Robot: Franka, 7 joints.
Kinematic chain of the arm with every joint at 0, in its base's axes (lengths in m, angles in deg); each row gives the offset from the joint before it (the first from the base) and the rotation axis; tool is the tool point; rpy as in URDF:
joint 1: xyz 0 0 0.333 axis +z
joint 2: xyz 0 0 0 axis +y
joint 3: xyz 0 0 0.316 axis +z
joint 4: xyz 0.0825 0 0 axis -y
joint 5: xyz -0.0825 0 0.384 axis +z
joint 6: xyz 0 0 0 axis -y
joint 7: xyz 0.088 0 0 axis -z
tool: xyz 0 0 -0.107 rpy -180 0 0
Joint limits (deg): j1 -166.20..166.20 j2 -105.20..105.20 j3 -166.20..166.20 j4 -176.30..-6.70 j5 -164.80..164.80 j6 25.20..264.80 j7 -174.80..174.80
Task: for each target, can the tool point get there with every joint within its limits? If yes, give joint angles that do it. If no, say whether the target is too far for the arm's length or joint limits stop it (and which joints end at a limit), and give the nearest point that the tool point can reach.
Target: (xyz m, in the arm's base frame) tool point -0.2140 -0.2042 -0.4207
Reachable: no: joint limits stop it (at a limit: joint 2) | nearest point -0.2131 -0.2033 -0.3606 | short by 0.060 m
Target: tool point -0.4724 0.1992 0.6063
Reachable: yes | joints -120.93 10.16 -72.65 -113.39 -110.41 52.55 13.15
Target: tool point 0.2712 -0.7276 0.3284
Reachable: yes | joints 91.36 -83.65 -81.80 -26.51 -72.44 74.09 21.75
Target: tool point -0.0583 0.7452 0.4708
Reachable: yes | joints -39.61 -76.24 81.88 -82.85 -38.88 189.72 -26.83
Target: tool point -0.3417 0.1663 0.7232
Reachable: yes | joints -79.45 21.75 -125.17 -96.42 -55.55 46.13 -83.41
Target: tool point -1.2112 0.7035 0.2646
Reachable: no: too far | nearest point -0.7410 0.4304 0.2912 | short by 0.544 m
